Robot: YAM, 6 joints.
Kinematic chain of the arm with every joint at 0, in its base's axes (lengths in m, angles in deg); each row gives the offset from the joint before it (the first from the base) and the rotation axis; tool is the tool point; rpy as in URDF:
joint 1: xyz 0 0 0.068 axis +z
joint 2: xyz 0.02 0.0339 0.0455 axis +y
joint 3: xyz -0.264 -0.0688 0 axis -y
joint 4: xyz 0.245 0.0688 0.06 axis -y
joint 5: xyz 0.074 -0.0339 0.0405 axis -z
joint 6: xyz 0.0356 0 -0.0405 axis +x
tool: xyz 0 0 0 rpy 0 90 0
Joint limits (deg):
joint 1: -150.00..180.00
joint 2: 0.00..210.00
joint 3: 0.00..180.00
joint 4: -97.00..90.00
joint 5: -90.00..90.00
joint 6: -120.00..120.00
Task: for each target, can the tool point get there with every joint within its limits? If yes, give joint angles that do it. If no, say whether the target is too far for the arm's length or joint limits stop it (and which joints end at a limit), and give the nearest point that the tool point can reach.
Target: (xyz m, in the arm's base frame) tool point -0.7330 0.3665 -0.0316
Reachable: no: too far | nearest point -0.5687 0.2843 0.0017 | short by 0.187 m
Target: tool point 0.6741 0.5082 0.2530
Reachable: no: too far | nearest point 0.5087 0.3835 0.2179 | short by 0.210 m
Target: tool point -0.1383 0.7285 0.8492
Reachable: no: too far | nearest point -0.0855 0.4502 0.5603 | short by 0.405 m
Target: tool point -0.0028 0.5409 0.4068
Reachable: yes | joints 88.23 135.34 146.33 -9.81 -33.31 -88.91
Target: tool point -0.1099 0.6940 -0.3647
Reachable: no: too far | nearest point -0.0839 0.5298 -0.2379 | short by 0.209 m
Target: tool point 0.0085 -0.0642 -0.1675
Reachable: yes | joints -76.34 178.89 39.73 6.78 11.17 -49.13
